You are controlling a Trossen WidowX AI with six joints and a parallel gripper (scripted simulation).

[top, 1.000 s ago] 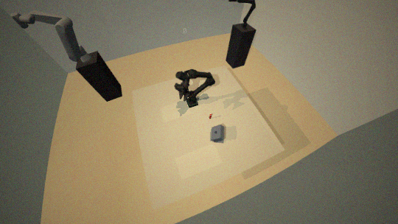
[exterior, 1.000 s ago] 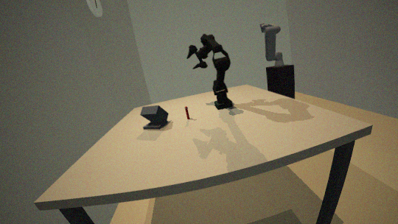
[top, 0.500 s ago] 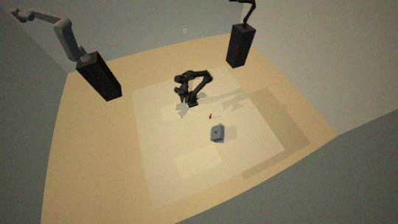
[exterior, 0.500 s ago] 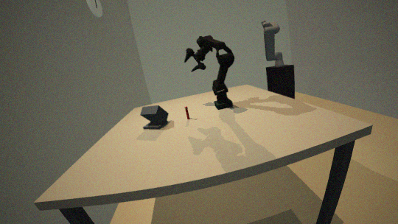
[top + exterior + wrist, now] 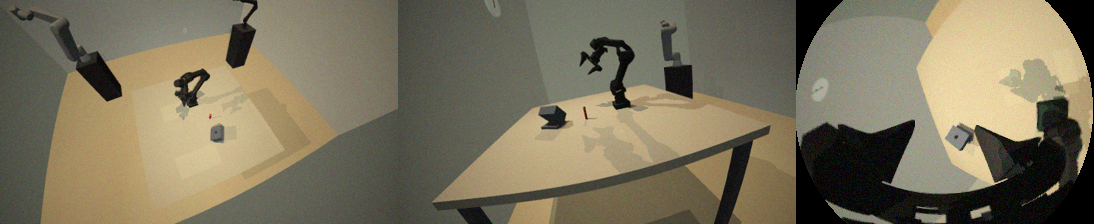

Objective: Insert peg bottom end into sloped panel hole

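Right now my gripper tip is 60 mm short of the red peg, 220 mm to the right of it and 230 mm above it. Round my gripper tip: grey sloped panel 260 mm ahead, 190 mm to the left, 220 mm below.
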